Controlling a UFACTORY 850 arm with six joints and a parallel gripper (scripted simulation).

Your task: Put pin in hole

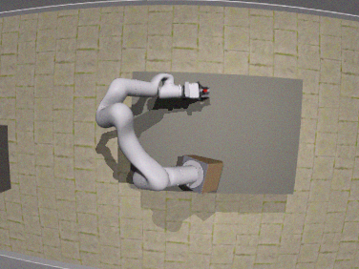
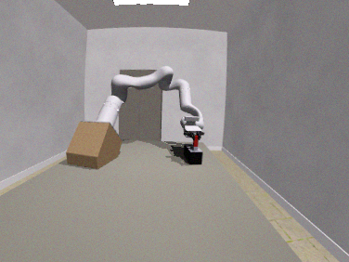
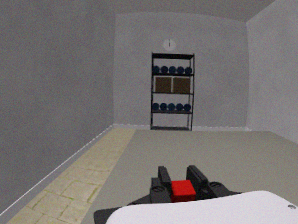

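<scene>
Now: hand 2 cm above the pin. The rest, counted from my hand: block: 12 cm below, 6 cm to the left, 1 cm behind.
</scene>
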